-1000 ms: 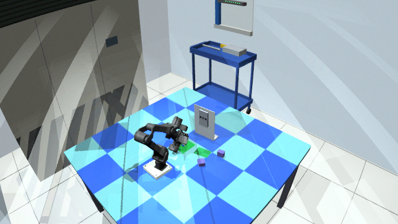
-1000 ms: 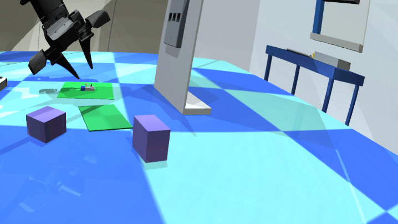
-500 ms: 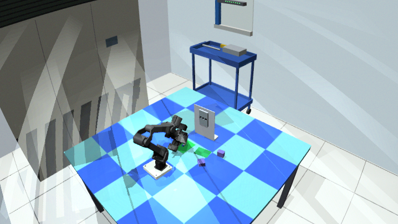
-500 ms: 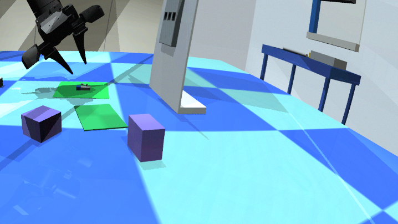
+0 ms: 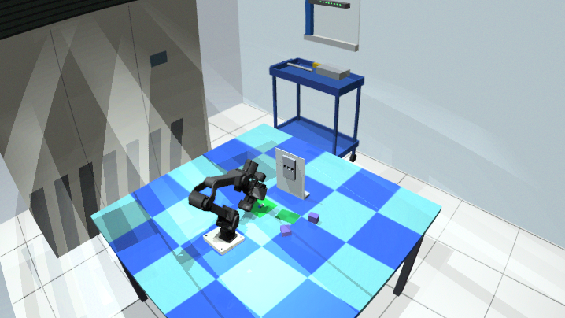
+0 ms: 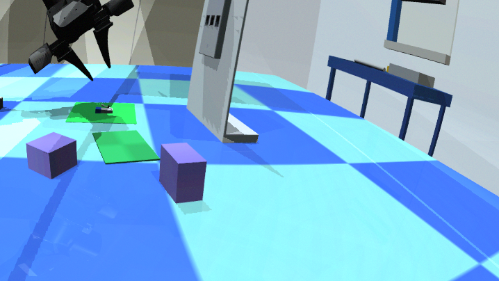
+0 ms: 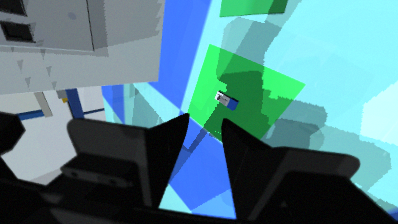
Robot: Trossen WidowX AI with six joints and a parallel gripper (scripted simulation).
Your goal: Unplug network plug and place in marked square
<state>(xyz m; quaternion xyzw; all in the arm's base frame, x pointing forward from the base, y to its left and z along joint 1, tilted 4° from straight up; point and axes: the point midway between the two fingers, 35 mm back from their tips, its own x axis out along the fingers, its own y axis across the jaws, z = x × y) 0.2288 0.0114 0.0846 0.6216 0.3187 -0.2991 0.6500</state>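
Right now the blue network plug is 1 cm ahead of my gripper tip, 1 cm to the right of it and 6 cm below it. Also, from my gripper tip: white upright panel 17 cm ahead, 8 cm to the right, 4 cm above; then bright green square 1 cm ahead, 6 cm below.
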